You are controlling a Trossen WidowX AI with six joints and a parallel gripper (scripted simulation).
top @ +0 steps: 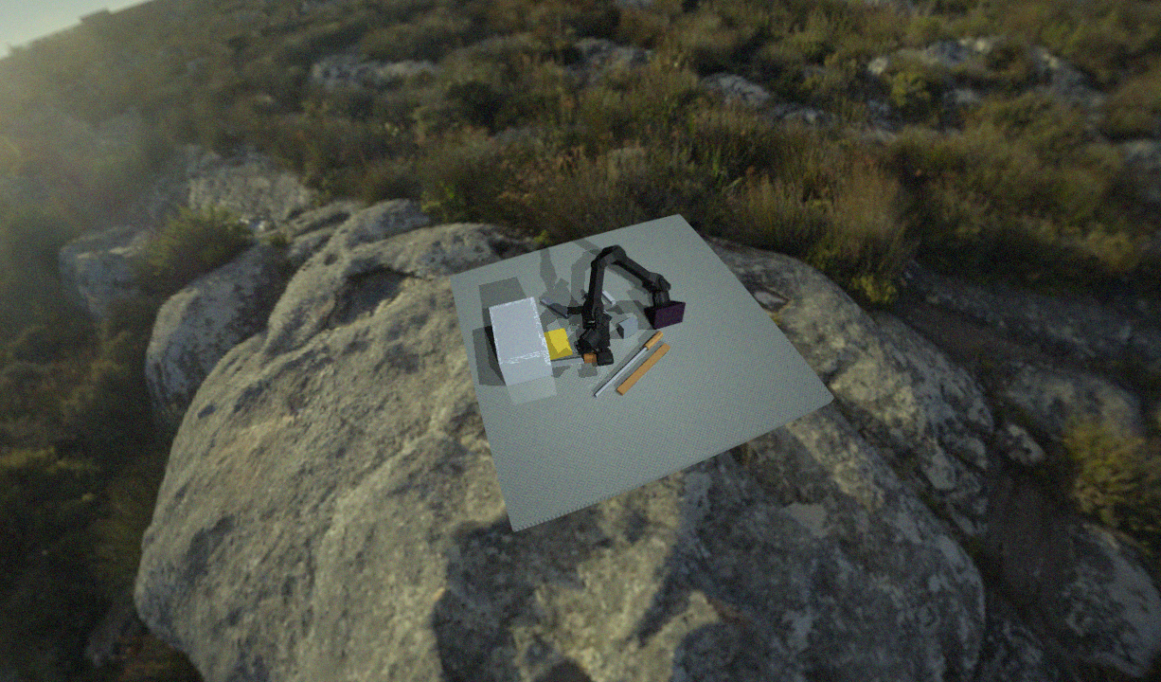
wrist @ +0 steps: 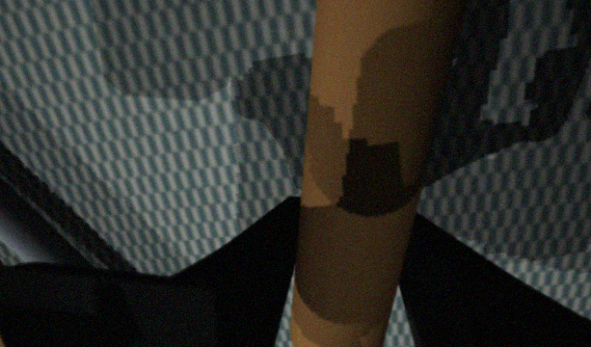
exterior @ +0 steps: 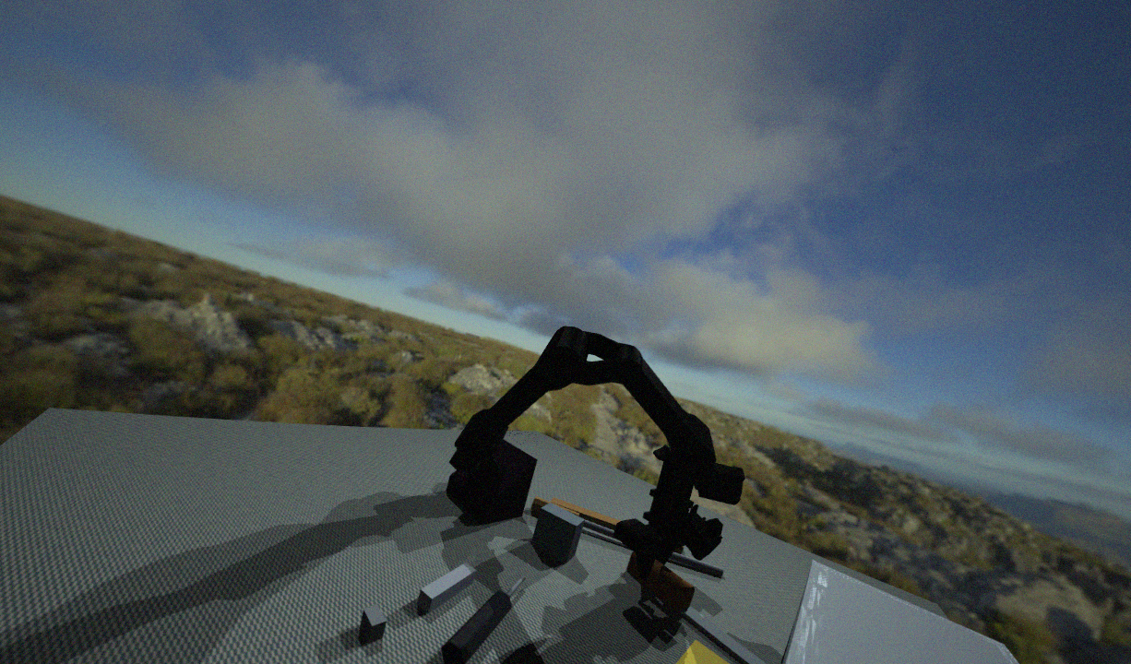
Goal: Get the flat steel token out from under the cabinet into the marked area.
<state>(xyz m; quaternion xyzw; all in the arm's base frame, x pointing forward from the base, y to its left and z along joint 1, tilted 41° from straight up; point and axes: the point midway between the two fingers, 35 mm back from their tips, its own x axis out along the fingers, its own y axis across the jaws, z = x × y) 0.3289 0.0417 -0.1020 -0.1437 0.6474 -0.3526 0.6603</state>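
Now: gripper tip 13 cm past the wooden stick and 12 cm to the right of it. Round my gripper tip: grey bar 17 cm behind, 29 cm to the right; grey block 15 cm behind, 7 cm to the right, 2 cm above; small grey cube 16 cm behind, 39 cm to the right.
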